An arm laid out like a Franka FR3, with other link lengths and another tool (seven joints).
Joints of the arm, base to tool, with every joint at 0 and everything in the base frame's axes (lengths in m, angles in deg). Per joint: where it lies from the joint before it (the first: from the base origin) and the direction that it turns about. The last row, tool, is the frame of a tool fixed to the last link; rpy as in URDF.
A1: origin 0 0 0.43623 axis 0 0 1
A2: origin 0 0 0 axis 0 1 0
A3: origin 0 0 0.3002 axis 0 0 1
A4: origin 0.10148 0 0 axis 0 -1 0
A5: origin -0.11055 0 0.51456 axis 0 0 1
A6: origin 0 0 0 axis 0 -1 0
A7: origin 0.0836 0 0 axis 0 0 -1
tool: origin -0.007 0.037 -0.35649 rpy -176.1 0 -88.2
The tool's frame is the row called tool.
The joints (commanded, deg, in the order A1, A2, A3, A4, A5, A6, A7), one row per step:
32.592, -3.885, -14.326, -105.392, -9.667, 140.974, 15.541
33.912, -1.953, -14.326, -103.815, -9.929, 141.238, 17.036
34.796, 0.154, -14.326, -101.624, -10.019, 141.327, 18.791
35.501, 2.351, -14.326, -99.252, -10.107, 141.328, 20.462
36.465, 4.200, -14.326, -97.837, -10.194, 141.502, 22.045
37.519, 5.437, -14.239, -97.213, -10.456, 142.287, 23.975
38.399, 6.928, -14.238, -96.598, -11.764, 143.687, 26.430
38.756, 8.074, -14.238, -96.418, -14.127, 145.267, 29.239
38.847, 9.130, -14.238, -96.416, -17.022, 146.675, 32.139
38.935, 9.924, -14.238, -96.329, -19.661, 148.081, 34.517
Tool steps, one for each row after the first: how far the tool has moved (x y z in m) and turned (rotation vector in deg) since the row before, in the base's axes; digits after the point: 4 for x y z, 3 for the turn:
0.0030, 0.0231, -0.0052, 0.250, -0.032, 0.249
0.0066, 0.0180, -0.0002, 0.626, -0.221, -0.431
0.0076, 0.0159, 0.0001, 0.566, -0.248, -0.534
0.0022, 0.0188, -0.0076, 0.439, 0.191, -0.166
-0.0006, 0.0210, -0.0062, 0.826, -0.125, -0.099
0.0038, 0.0167, -0.0073, 0.355, -0.785, -0.355
0.0067, 0.0064, -0.0069, -0.172, -1.188, -0.758
0.0074, 0.0011, -0.0088, -0.602, -1.164, -0.863
0.0065, 0.0022, -0.0035, -0.468, -1.403, -0.412

